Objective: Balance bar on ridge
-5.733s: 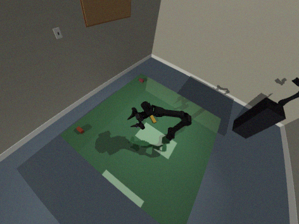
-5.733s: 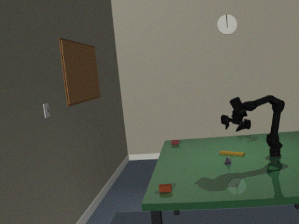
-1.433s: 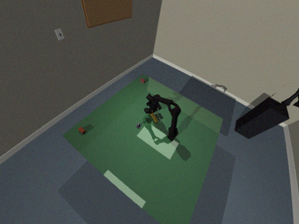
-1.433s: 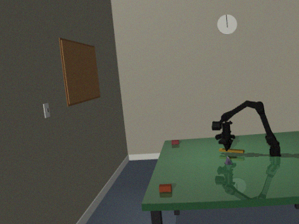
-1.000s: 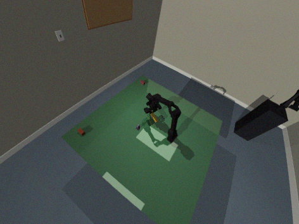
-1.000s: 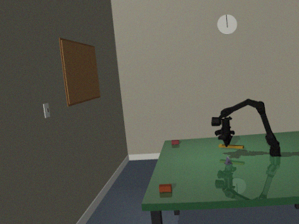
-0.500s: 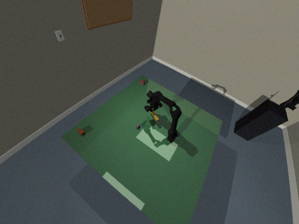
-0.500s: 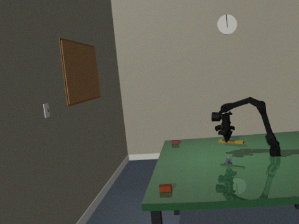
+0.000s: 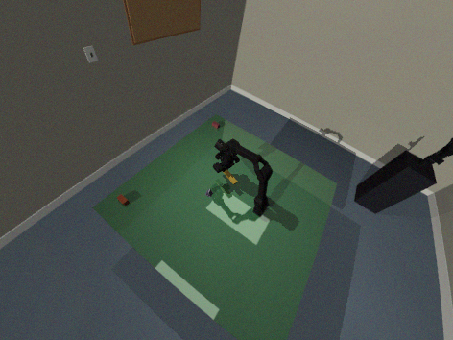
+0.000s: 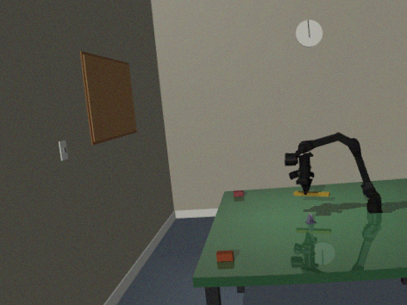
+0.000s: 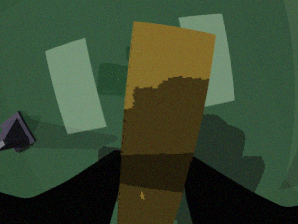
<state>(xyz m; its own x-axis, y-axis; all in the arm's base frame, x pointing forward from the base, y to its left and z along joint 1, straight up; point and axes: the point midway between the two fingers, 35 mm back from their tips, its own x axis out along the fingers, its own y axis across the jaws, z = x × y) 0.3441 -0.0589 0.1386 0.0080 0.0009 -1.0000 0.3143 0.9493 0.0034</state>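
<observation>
Right now my gripper tip is 30 mm past the yellow bar and 10 mm to the right of it.
</observation>
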